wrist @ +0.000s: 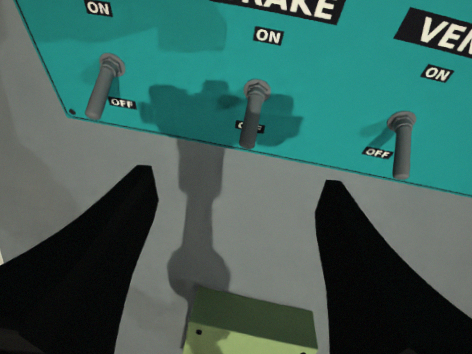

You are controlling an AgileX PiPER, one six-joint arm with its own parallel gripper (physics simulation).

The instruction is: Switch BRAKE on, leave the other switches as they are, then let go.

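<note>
The BRAKE switch is a grey lever at the upper middle of the wrist view, under the partly cut-off BRAKE label. Its lever points down over its OFF mark, away from its ON mark. A switch at the left and the switch at the right, by the VEN... label, also point down toward their OFF marks. My gripper is open, with its two black fingertips wide apart below the BRAKE lever in the view. The lever is not between the fingers.
The levers stand on a teal panel, whose lower edge runs across the view above the fingertips. A green block shows in part at the bottom, between the fingers in the view. The arm's shadow falls on the panel and the grey surface.
</note>
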